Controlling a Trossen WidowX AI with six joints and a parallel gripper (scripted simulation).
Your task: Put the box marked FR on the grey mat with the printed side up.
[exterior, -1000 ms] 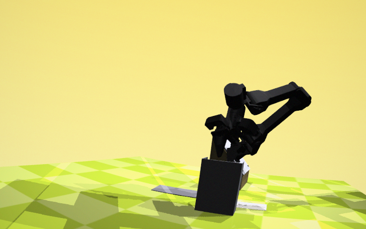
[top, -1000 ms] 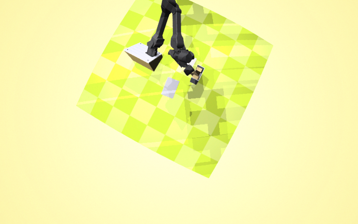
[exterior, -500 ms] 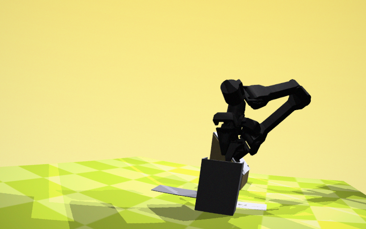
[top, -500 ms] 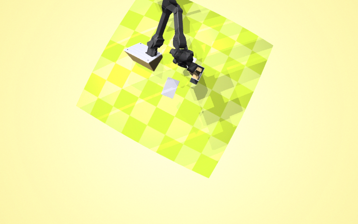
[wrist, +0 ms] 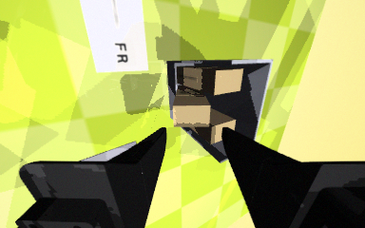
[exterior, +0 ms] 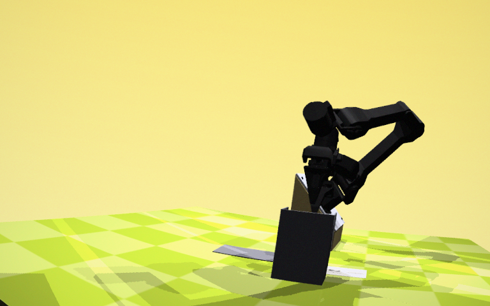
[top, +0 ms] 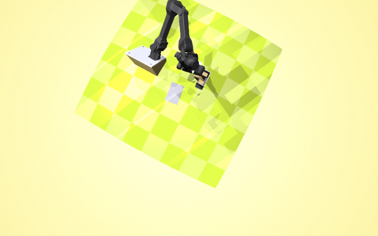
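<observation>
My gripper tip is 50 mm past the thin white slab, 90 mm to the right of it and 140 mm above it. Round my gripper tip: grey mat: 50 mm behind, 170 mm to the right, 140 mm below.
</observation>
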